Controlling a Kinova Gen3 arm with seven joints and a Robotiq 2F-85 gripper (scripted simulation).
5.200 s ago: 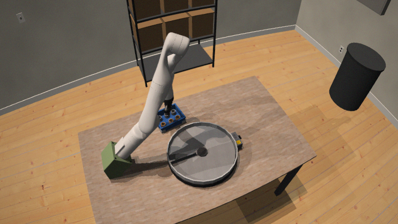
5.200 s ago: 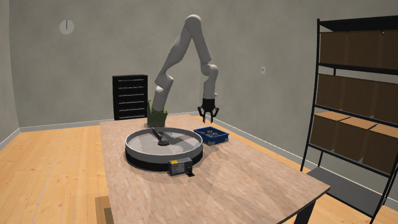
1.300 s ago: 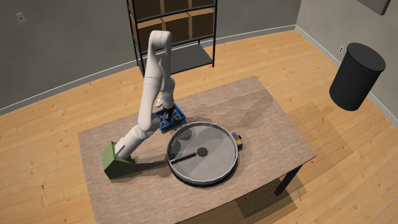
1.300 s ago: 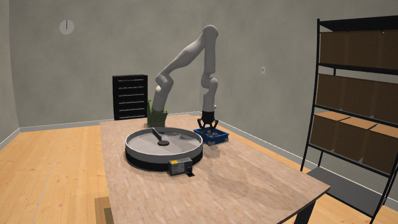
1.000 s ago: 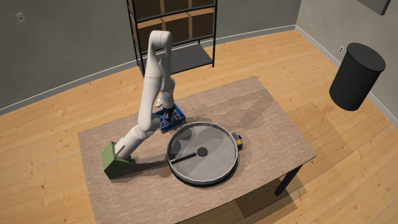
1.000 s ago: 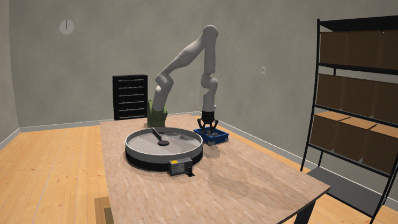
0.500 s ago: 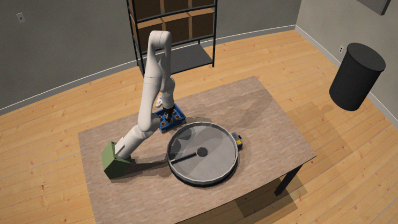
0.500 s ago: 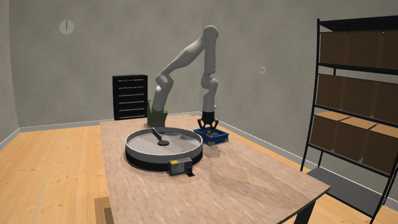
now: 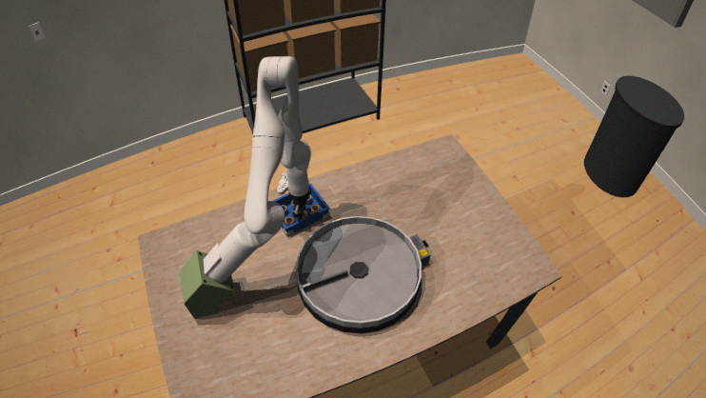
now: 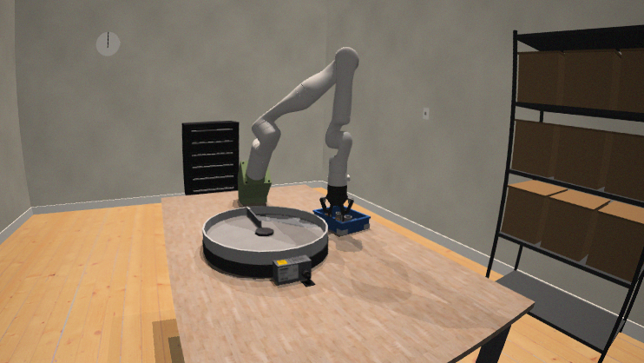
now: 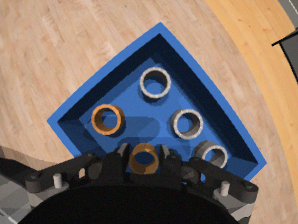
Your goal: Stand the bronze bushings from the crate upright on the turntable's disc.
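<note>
Right now the blue crate is 2 cm to the left of my hand, 1 cm below it and 1 cm behind it. Also, from my hand: turntable 30 cm to the right, 17 cm ahead, 2 cm above; then grey turntable disc 30 cm to the right, 15 cm ahead, 2 cm above.
</note>
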